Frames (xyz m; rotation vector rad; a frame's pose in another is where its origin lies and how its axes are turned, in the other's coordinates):
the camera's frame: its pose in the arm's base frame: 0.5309 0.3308 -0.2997 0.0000 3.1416 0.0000
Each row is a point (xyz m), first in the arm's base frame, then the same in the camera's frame.
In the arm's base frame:
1: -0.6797 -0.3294 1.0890
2: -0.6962 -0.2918 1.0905
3: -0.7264 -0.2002 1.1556
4: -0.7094 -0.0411 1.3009
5: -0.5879 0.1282 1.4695
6: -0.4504 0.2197 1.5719
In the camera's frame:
1: 1.2106 -0.6602 -1.3887
2: 1.2271 -0.6226 -1.3902
3: 1.2573 -0.5310 -1.4553
4: 1.2403 -0.3719 -1.6006
5: 1.1188 -0.2026 -1.7692
6: 0.9813 -0.1111 -1.8716

